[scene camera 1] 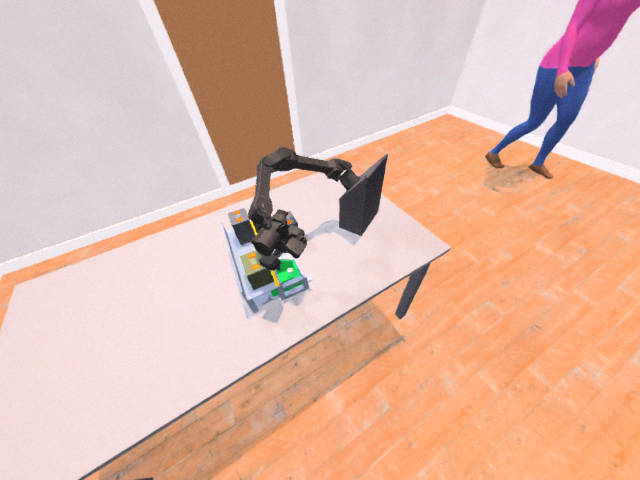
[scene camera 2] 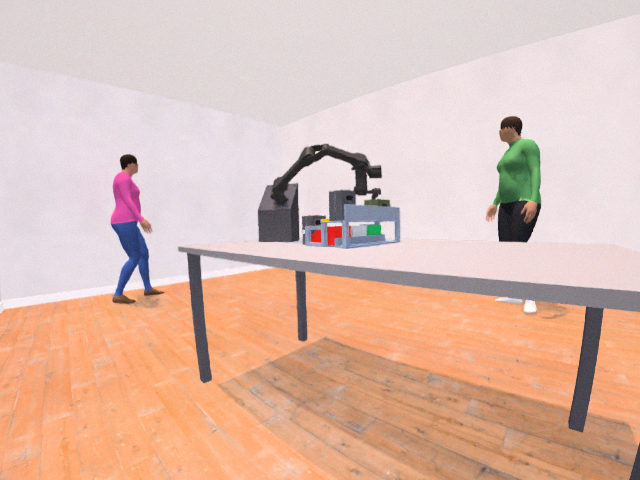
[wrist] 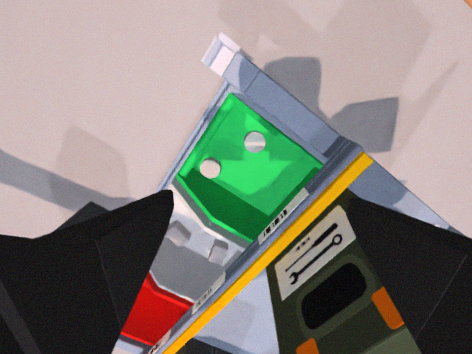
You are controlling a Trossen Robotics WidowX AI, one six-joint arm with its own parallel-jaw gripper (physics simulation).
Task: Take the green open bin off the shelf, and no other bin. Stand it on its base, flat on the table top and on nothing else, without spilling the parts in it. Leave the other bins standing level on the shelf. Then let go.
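Frame: origin at the arm's base, x ahead, y left, z up, level; millimetres.
Where they show: gripper, fingertip midpoint: (scene camera 1: 286, 261) (wrist: 261, 202); arm's base at its link origin: (scene camera 1: 354, 184) (scene camera 2: 281, 200).
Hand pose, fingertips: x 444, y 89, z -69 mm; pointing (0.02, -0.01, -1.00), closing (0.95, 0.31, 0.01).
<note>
Each offset is from my fingertips to the top centre of the thing. "spot": to the spot under its first point.
The green open bin @[dx +19, dy -28, dz -75 mm] (scene camera 1: 289, 267) (scene camera 2: 373, 229) (wrist: 270, 175) sits at one end of the lower level of the blue-grey shelf (scene camera 2: 372, 213) (wrist: 295, 110). Two round pale parts @[spot: dx +10, dy -1, dz -137 mm] (wrist: 255, 142) @[spot: dx -28, dy -48, dz -137 mm] (wrist: 210, 168) lie in it. A light grey bin @[dx -11, dy -136, dz -75 mm] (scene camera 2: 358, 230) (wrist: 190, 257) is beside it, then a red bin @[dx -40, dy -245, dz -75 mm] (scene camera 2: 338, 235) (wrist: 162, 310), partly hidden by a finger in the wrist view. My gripper (scene camera 1: 283, 255) (scene camera 2: 375, 194) (wrist: 261, 202) is open and empty, pointing down above the shelf. In the wrist view its fingers straddle the bin row and the yellow strip @[dx +22, dy -145, dz -44 mm] (wrist: 280, 243), apart from the green bin.
An olive case @[dx +97, dy -48, dz +43 mm] (scene camera 1: 258, 277) (scene camera 2: 377, 203) (wrist: 350, 332) stands on the shelf's top, close beside one finger. A dark grey case @[dx +33, dy -270, dz +68 mm] (scene camera 1: 240, 228) (scene camera 2: 340, 207) stands farther along it. Another dark case @[dx -148, dy -209, dz -24 mm] (scene camera 2: 312, 222) is near the red bin. The dark wedge (scene camera 1: 364, 204) (scene camera 2: 279, 222) stands at the arm's base.
</note>
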